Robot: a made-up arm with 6 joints.
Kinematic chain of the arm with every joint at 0, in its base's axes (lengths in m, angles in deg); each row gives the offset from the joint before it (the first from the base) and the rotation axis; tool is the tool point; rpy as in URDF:
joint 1: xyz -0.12 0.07 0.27 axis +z
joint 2: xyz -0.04 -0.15 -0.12 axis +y
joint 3: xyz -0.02 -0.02 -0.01 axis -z
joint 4: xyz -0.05 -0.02 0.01 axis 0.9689 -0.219 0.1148
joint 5: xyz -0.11 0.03 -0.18 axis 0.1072 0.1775 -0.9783
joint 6: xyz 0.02 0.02 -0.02 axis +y
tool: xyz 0.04 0.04 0 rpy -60.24 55.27 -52.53
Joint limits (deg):
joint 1: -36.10..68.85
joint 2: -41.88..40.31
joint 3: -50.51..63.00
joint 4: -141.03..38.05
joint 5: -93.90..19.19
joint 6: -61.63..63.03
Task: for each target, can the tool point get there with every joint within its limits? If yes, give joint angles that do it. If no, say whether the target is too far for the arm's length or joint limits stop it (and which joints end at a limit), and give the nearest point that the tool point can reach.
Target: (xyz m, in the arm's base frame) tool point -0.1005 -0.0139 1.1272
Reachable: no: too far | nearest point -0.0945 -0.1672 0.4689 | short by 0.676 m
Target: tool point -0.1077 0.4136 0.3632
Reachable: no: joint limits stop it (at a limit: joint 1, joint 3, joint 4, joint 5, joint 6) | nearest point -0.2409 0.2126 0.3481 | short by 0.242 m
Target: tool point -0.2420 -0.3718 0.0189
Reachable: yes | joints 15.67 -17.79 -20.13 -92.84 -80.52 -45.73
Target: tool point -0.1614 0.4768 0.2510
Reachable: no: joint limits stop it (at a limit: joint 1, joint 3, joint 4, joint 5, joint 6) | nearest point -0.3070 0.2608 0.2468 | short by 0.261 m
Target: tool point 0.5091 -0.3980 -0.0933
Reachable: no: too far | nearest point 0.2846 -0.2377 0.0139 | short by 0.296 m
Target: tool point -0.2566 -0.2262 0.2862
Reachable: yes | joints 39.57 17.03 53.37 -127.44 10.05 6.04
